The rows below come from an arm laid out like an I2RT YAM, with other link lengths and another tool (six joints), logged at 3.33 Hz.
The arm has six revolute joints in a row. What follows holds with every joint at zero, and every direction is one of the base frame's.
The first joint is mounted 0.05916 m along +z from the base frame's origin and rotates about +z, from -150 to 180 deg.
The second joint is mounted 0.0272 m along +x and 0.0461 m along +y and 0.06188 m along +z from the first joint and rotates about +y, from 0 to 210 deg.
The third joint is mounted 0.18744 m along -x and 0.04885 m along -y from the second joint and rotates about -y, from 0 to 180 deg.
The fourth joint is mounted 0.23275 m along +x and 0.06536 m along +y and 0.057 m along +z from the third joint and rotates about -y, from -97 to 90 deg.
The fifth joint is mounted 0.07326 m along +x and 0.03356 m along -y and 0.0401 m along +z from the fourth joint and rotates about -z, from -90 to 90 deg.
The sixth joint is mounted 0.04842 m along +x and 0.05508 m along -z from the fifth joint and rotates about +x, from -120 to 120 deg.
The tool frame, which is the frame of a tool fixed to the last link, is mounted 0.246 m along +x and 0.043 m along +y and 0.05 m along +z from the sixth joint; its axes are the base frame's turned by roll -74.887, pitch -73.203 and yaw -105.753 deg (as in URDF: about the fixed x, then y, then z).
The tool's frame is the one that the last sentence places.
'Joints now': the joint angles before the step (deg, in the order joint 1, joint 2, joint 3, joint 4, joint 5, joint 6). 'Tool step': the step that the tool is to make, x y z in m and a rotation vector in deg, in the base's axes. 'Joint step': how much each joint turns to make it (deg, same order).
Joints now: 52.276, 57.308, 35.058, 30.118, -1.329, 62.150
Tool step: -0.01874, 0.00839, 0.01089, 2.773, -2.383, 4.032
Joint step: -0.038, 1.480, -2.016, 7.178, -4.042, 0.503
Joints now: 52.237, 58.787, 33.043, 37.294, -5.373, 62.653
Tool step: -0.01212, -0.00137, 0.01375, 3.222, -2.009, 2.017
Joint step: -0.002, 1.072, -1.664, 6.608, -1.873, 0.850
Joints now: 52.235, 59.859, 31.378, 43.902, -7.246, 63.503
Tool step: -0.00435, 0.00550, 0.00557, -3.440, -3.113, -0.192
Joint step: -0.724, -1.485, 2.204, -5.082, -1.677, -4.330
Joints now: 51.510, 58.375, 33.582, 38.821, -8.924, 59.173
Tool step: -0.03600, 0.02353, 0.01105, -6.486, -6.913, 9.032
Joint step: -4.785, -0.787, 6.049, -9.084, -15.592, -6.415
